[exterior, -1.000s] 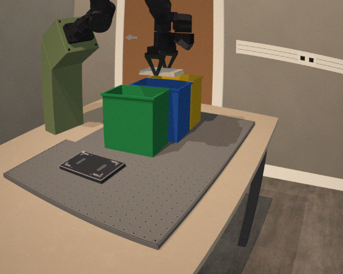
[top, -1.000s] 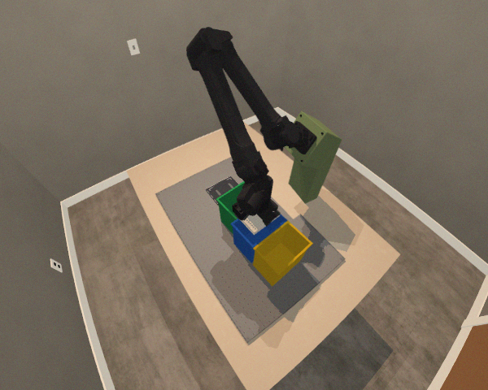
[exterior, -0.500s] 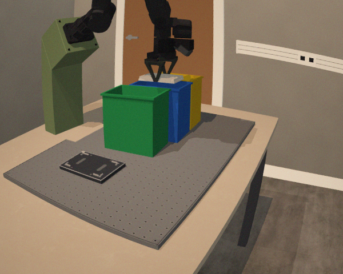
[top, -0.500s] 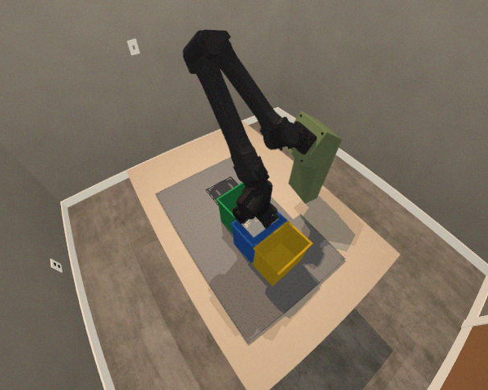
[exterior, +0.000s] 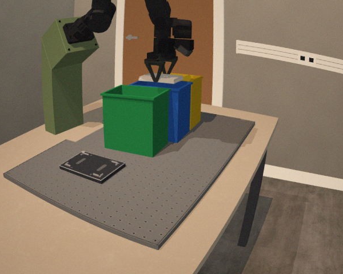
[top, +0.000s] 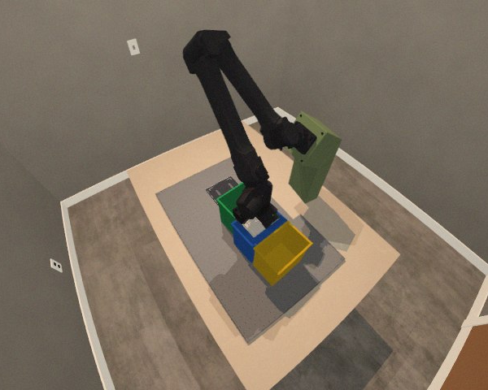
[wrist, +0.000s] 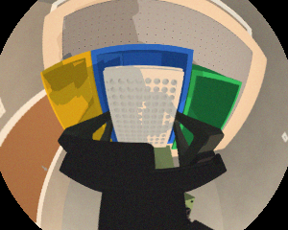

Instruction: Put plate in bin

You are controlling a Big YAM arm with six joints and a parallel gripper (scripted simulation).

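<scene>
The blue bin lies 110 mm below my hand. The rest, counted from my hand: yellow bin (130 mm to the left, 110 mm below, 30 mm behind); white 96-well plate (right at my hand); green bin (130 mm to the right, 110 mm below).
</scene>
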